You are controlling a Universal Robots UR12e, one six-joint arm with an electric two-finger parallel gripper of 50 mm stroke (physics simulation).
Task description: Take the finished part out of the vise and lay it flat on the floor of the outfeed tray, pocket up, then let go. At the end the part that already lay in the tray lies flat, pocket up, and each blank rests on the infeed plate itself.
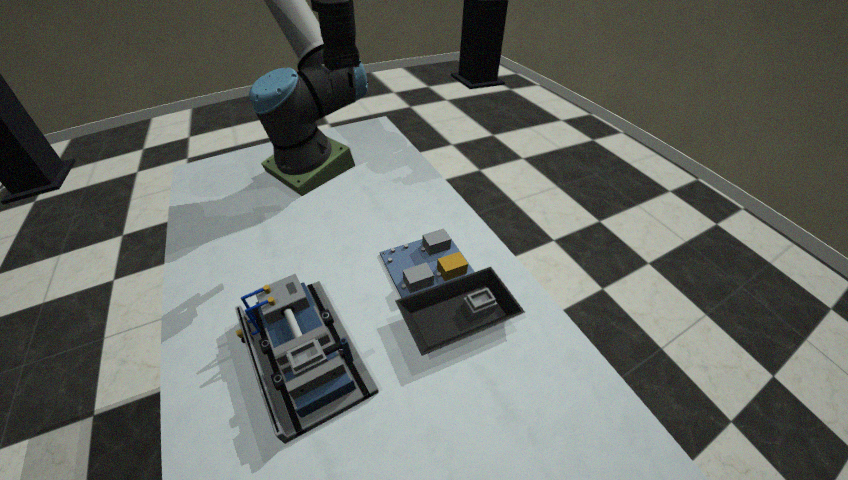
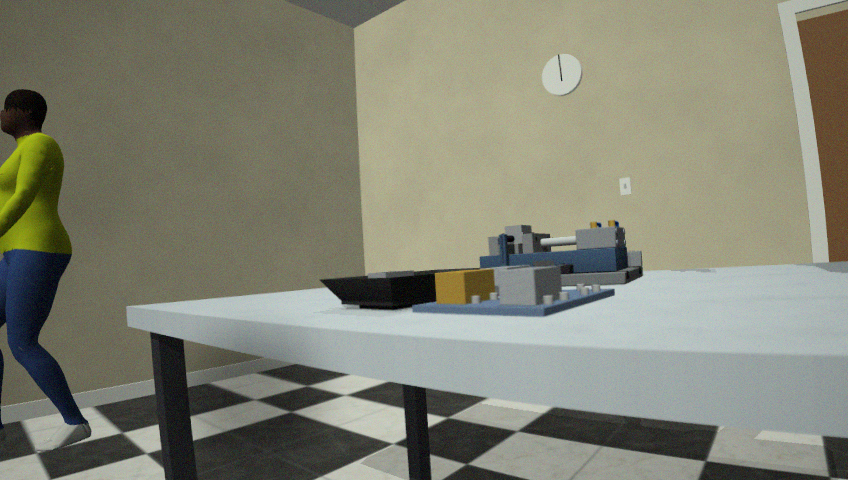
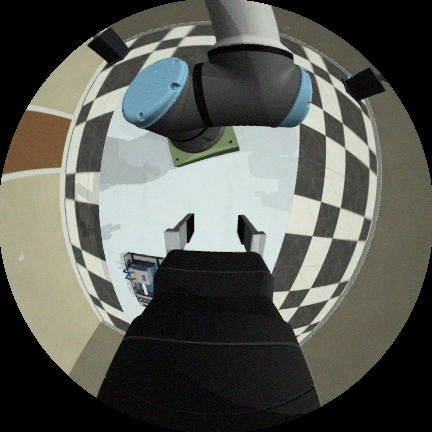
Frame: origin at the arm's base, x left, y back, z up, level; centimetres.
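Where they show: gripper, fingertip midpoint: (image 1: 341,89) (image 3: 215,222); arm's base, link origin: (image 1: 304,155).
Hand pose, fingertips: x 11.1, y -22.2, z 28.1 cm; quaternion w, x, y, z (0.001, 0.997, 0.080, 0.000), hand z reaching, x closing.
Observation:
Each offset is from my fingertips to the top centre of the thing. "pt": to the spot under its first point.
The finished part {dz -22.3, dx -23.0, dy -51.7 cm} (image 1: 306,366) (image 2: 517,228) is light grey and sits between the vise jaws, its rectangular pocket facing up. The vise {dz -23.9, dx -24.4, dy -45.1 cm} (image 1: 324,389) (image 2: 556,259) (image 3: 142,275) stands on the table. The black outfeed tray (image 1: 434,324) (image 2: 386,295) holds another grey part {dz -29.1, dx +14.0, dy -49.4 cm} (image 1: 480,308) (image 2: 390,274), pocket up and apparently level; its underside is hidden. Two grey blanks {dz -29.4, dx +13.3, dy -28.6 cm} (image 1: 436,241) {dz -29.4, dx +4.4, dy -37.5 cm} (image 1: 418,277) and a yellow block {dz -29.4, dx +13.2, dy -37.5 cm} (image 1: 452,267) (image 2: 461,287) stand on the blue infeed plate {dz -33.0, dx +8.8, dy -33.1 cm} (image 1: 395,272) (image 2: 484,309). My gripper (image 3: 215,222) is open and empty, high above the table and away from the vise.
The arm's green base plate (image 1: 333,172) (image 3: 205,155) is at the table's back. Blue hoses {pt dz -23.0, dx -31.0, dy -38.5 cm} (image 1: 251,309) rise at the vise's rear. Small pegs stand on the infeed plate beside the blanks. The tray's raised walls adjoin the plate. A person (image 2: 35,190) stands beyond the table.

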